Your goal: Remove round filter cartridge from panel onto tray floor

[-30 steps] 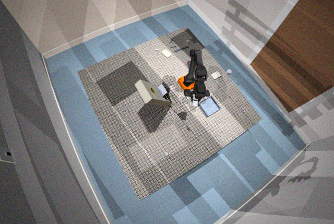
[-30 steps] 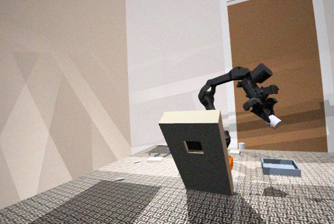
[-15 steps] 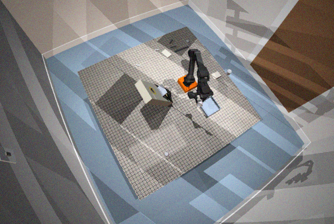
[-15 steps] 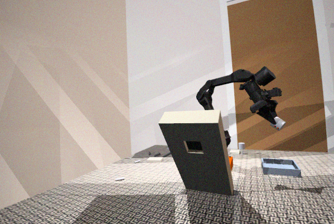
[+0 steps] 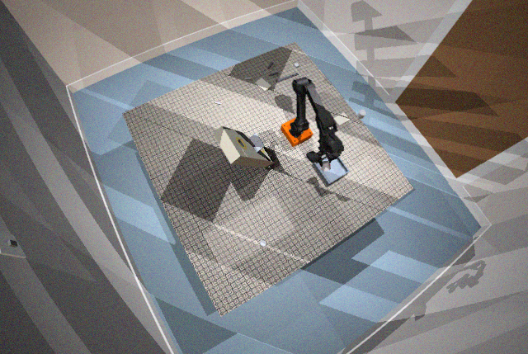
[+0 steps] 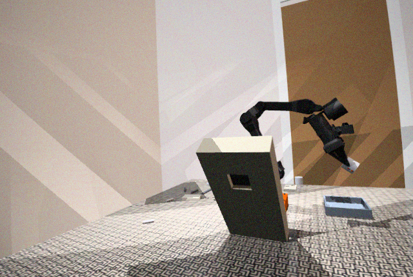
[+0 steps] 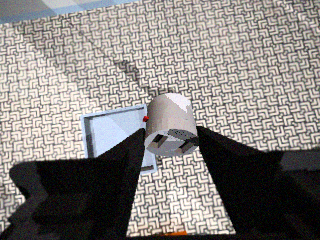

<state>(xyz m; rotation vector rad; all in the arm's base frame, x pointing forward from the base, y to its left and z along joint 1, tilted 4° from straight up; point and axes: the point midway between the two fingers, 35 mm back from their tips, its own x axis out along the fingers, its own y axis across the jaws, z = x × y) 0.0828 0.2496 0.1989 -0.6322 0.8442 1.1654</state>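
My gripper tip is now 11 cm past the light blue tray, 1 cm to the right of it and 19 cm above it. Also, from my gripper tip: round filter cartridge: right at my gripper tip; beige service panel: 24 cm ahead, 33 cm to the right, 4 cm below.
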